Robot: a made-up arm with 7 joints. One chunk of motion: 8 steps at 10 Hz.
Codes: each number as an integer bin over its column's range. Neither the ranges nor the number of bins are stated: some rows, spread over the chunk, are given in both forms.
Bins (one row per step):
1: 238 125 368 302 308 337
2: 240 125 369 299 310 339
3: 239 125 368 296 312 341
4: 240 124 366 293 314 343
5: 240 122 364 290 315 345
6: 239 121 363 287 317 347
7: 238 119 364 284 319 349
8: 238 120 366 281 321 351
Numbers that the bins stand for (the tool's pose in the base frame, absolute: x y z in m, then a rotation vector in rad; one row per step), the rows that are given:
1: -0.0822 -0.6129 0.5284 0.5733 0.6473 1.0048
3: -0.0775 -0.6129 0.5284 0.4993 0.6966 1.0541
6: -0.0775 -0.6317 0.5049 0.3884 0.7582 1.1281
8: -0.0822 -0.6364 0.5190 0.3144 0.8075 1.1774
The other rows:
2: -0.0728 -0.6129 0.5331 0.5363 0.6719 1.0295
4: -0.0728 -0.6176 0.5190 0.4623 0.7212 1.0788
5: -0.0728 -0.6270 0.5096 0.4253 0.7336 1.1034
7: -0.0822 -0.6411 0.5096 0.3514 0.7829 1.1527

